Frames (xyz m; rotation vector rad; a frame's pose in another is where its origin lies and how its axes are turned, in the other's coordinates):
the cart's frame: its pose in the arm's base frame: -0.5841 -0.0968 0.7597 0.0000 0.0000 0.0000
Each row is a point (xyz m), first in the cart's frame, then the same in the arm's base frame.
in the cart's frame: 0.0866 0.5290 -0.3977
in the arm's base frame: -0.4975 0.4322 0.3620
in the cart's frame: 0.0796 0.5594 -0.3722
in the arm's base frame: -0.5045 0.4626 0.3875
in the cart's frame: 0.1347 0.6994 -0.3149
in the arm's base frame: -0.4494 0.6026 0.4448
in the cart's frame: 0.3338 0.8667 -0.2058
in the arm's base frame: -0.2503 0.7699 0.5539
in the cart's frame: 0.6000 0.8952 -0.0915
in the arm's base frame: 0.0159 0.7984 0.6682
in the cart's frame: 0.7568 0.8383 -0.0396
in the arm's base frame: 0.1727 0.7415 0.7201
